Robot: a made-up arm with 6 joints. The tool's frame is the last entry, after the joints. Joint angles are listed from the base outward.
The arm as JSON. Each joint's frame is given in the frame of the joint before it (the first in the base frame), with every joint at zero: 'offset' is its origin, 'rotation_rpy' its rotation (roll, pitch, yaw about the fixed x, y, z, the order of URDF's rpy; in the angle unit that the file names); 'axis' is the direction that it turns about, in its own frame. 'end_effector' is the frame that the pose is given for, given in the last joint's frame.
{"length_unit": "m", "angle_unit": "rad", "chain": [
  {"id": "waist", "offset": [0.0, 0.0, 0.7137], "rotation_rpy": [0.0, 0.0, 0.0], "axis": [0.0, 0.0, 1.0]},
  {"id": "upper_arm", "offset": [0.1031, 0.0, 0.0], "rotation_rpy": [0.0, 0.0, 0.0], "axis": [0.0, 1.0, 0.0]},
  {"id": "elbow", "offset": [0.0, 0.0, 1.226], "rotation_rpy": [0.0, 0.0, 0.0], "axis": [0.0, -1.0, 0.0]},
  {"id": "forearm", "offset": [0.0, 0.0, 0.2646], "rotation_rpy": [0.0, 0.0, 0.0], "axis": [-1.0, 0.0, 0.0]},
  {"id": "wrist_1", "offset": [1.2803, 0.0, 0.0], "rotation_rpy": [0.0, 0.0, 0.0], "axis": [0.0, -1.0, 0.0]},
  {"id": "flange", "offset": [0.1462, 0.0, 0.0], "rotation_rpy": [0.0, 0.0, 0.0], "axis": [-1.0, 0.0, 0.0]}
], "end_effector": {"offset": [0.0, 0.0, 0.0], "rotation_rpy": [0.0, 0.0, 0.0]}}
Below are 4 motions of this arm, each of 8 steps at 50 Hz.
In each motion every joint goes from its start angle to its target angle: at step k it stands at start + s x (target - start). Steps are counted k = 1, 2, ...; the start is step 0. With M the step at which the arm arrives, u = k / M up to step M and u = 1 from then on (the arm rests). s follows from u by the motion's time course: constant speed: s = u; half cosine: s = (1 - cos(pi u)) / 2; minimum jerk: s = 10 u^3 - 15 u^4 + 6 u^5.
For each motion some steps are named. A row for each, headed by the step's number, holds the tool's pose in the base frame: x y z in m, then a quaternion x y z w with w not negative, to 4 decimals.
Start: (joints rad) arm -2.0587 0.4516 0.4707 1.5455 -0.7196 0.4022
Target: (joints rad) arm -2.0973 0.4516 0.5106 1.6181 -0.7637 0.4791
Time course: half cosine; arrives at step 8
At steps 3, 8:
3: -1.0531 -1.7243 2.1246 -0.1459 0.8214 -0.5450 0.0838
8: -1.0952 -1.6833 2.1674 -0.1380 0.8413 -0.5210 0.0407

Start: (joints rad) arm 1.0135 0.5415 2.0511 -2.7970 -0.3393 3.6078
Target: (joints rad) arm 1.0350 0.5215 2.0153 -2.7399 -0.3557 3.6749
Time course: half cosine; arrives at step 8
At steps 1, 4, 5, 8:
1: 0.2563 0.4434 3.1994 0.1180 -0.7841 0.0235 0.6088
4: 0.2507 0.4470 3.2064 0.1014 -0.7863 0.0075 0.6094
5: 0.2483 0.4484 3.2093 0.0945 -0.7872 0.0009 0.6095
8: 0.2445 0.4507 3.2138 0.0834 -0.7884 -0.0097 0.6094

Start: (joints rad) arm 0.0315 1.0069 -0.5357 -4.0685 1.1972 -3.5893
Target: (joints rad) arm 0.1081 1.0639 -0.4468 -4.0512 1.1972 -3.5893
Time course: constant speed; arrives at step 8
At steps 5, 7, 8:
5: 1.3947 0.2192 0.0083 0.4335 0.8571 -0.2609 0.0966
7: 1.4089 0.2474 -0.0049 0.4244 0.8618 -0.2578 0.1030
8: 1.4158 0.2617 -0.0115 0.4199 0.8641 -0.2563 0.1061

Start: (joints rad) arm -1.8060 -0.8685 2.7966 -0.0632 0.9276 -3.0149
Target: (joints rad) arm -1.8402 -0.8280 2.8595 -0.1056 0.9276 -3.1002
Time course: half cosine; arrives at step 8
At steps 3, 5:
3: 0.4317 1.7577 0.4964 -0.4087 0.5238 0.4913 0.5632
5: 0.4474 1.7319 0.5023 -0.3914 0.5416 0.4784 0.5698

